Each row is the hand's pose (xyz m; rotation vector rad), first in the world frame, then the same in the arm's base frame.
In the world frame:
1: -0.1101 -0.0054 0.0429 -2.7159 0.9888 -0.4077
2: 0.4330 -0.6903 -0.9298 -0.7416 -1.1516 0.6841
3: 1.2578 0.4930 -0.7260 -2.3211 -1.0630 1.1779
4: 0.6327 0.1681 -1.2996 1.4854 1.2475 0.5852
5: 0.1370 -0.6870 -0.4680 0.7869 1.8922 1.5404
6: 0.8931 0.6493 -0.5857 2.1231 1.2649 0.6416
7: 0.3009 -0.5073 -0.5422 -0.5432 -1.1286 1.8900
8: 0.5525 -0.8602 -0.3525 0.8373 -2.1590 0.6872
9: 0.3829 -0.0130 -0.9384 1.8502 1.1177 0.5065
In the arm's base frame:
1: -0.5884 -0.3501 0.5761 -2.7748 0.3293 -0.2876
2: 0.1956 -0.6627 -0.4228 -0.4245 -1.3559 1.0378
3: 0.3975 0.7532 -0.1462 -2.0900 -1.6802 1.2799
4: -0.0188 0.2112 -0.7448 1.2338 1.6025 0.9336
5: -0.0649 -0.8181 0.0342 0.3718 2.1446 1.8695
6: 0.0030 0.7198 -0.0033 1.8701 1.7827 0.8777
7: -0.0009 -0.5800 -0.0282 -0.2609 -1.3940 2.2440
8: 0.3852 -0.7903 0.1466 1.3955 -2.0020 0.8583
9: -0.1557 -0.0821 -0.3971 1.6264 1.5591 0.8101

